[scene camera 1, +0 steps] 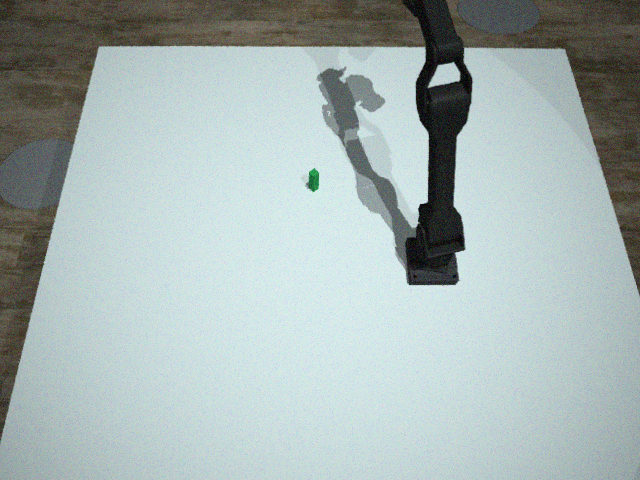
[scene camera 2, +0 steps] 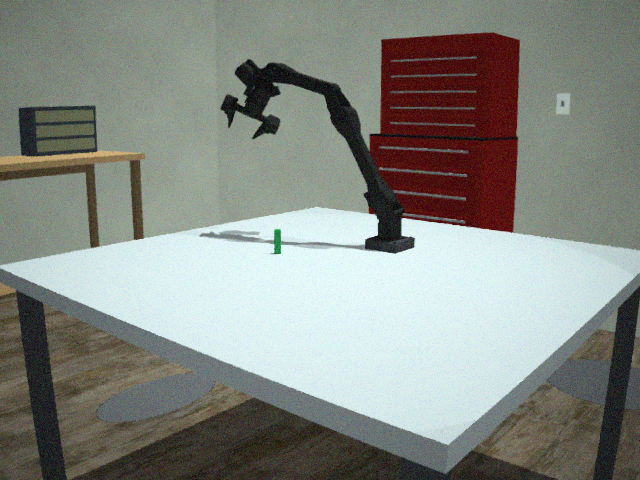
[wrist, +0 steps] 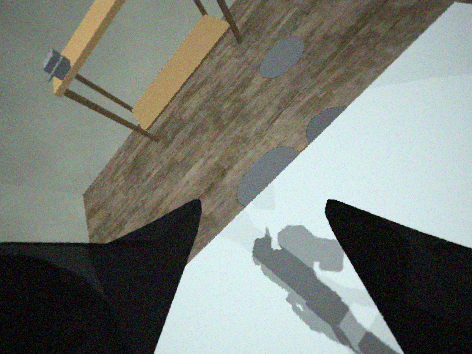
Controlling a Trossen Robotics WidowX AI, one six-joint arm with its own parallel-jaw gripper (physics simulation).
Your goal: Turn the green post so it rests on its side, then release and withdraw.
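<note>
The green post (scene camera 1: 313, 180) (scene camera 2: 277, 241) stands upright on the white table (scene camera 1: 206, 335) (scene camera 2: 361, 320) (wrist: 420, 150), left of the arm's base in both scene views. It does not show in the wrist view. My gripper (scene camera 2: 241, 132) (wrist: 262, 205) is open, with nothing between its fingers. It hangs high above the table, well above the post and apart from it, up and to the left of it in scene camera 2. The gripper is out of frame in scene camera 1.
The arm's base (scene camera 1: 433, 271) (scene camera 2: 389, 243) sits on the table, and the arm rises from it in a high arch. A red tool cabinet (scene camera 2: 444, 87) stands behind the table. A wooden bench (scene camera 2: 118, 156) (wrist: 180, 72) stands beyond the table, with a drawer box (scene camera 2: 65, 130) on it.
</note>
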